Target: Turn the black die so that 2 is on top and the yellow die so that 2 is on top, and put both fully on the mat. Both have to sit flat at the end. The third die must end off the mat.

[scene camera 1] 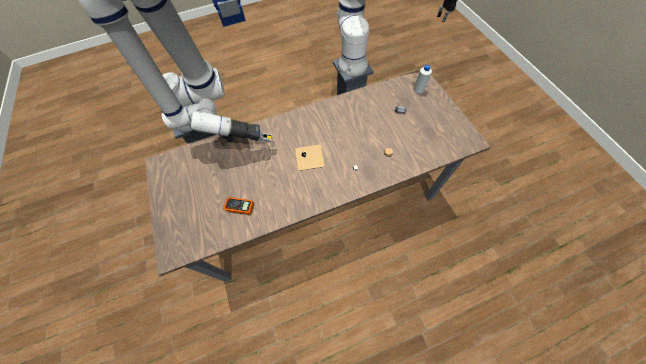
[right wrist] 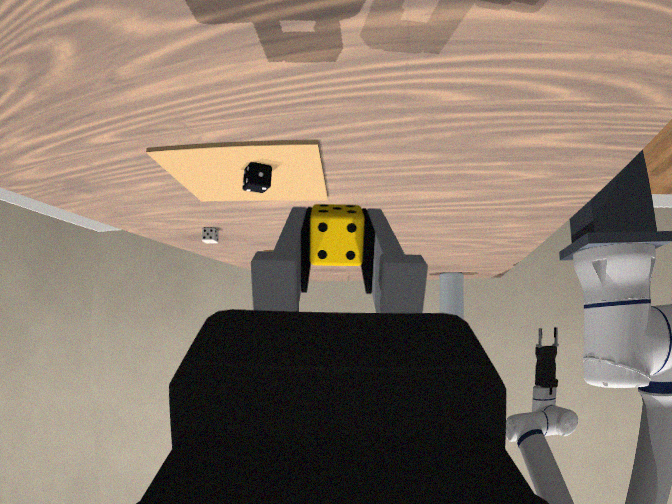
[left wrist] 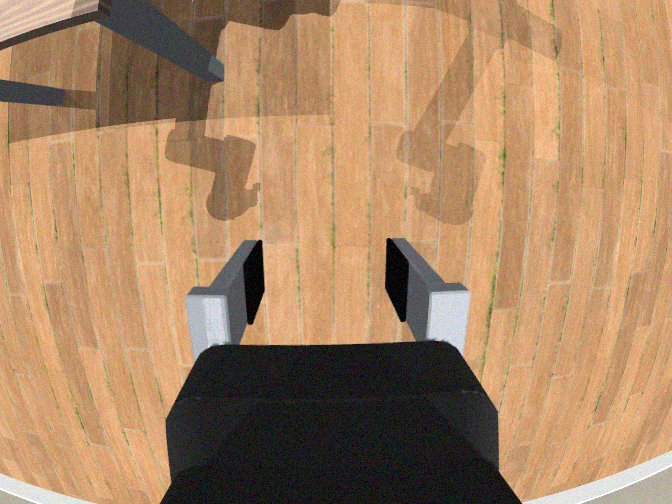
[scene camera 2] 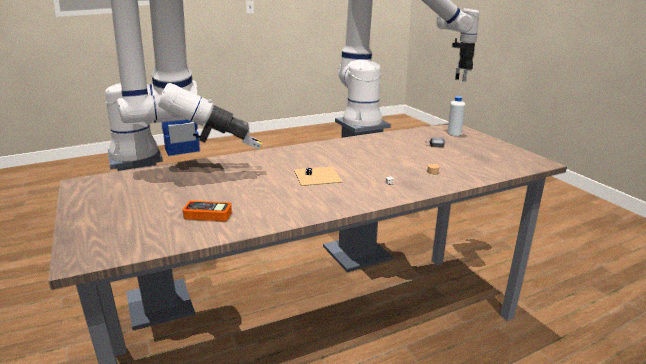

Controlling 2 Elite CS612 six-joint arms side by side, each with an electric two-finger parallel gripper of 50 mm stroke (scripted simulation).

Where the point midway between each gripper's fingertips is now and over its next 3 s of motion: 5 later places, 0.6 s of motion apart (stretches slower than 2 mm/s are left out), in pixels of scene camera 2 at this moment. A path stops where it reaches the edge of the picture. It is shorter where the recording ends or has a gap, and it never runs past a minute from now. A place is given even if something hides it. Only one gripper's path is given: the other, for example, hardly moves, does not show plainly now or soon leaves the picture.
My right gripper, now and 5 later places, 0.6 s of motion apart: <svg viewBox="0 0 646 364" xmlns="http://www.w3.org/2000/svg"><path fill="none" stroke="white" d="M260 145L260 154L261 163L261 166L261 168L255 165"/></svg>
